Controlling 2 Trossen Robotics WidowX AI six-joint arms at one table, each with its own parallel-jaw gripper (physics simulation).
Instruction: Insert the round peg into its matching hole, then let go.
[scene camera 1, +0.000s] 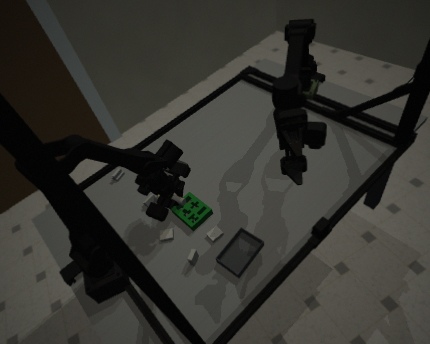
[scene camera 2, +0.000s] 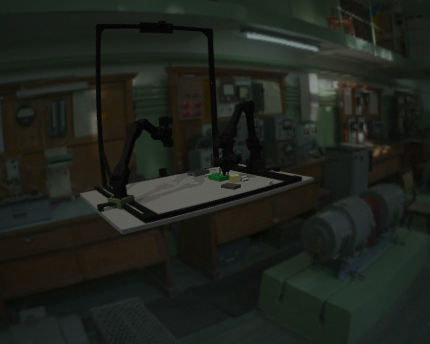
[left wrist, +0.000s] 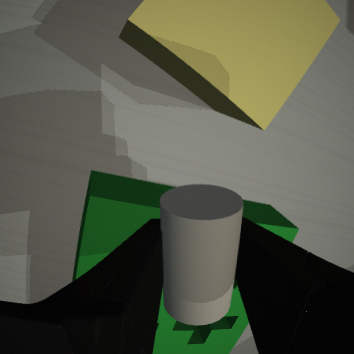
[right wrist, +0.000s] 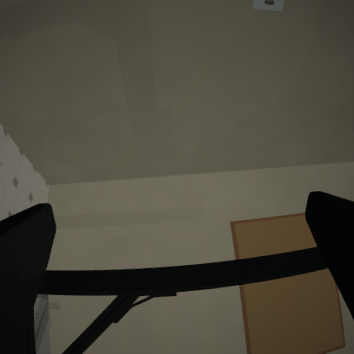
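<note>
The round peg, a pale grey cylinder (scene camera 1: 178, 200) (left wrist: 201, 255), is held between the fingers of my left gripper (scene camera 1: 173, 199) (left wrist: 196, 229), which is shut on it. The peg is above the green board (scene camera 1: 194, 225) (scene camera 2: 217, 177) (left wrist: 112, 225). In the left wrist view the peg and fingers cover much of the board, and its round hole does not show. A cross-shaped hole (left wrist: 201, 330) shows just below the peg's lower end. Any gap between peg and board is unclear. My right gripper (scene camera 1: 292, 172) (right wrist: 182, 211) is open and empty, high above the table, away from the board.
A yellow block (scene camera 2: 234, 178) (left wrist: 250, 55) lies near the board. Pale blocks (scene camera 1: 167, 235) (scene camera 1: 215, 234) (scene camera 1: 193, 257) lie around it, and a small pale piece (scene camera 1: 117, 175) lies farther left. A dark shallow tray (scene camera 1: 228, 267) is at the lower right of the board.
</note>
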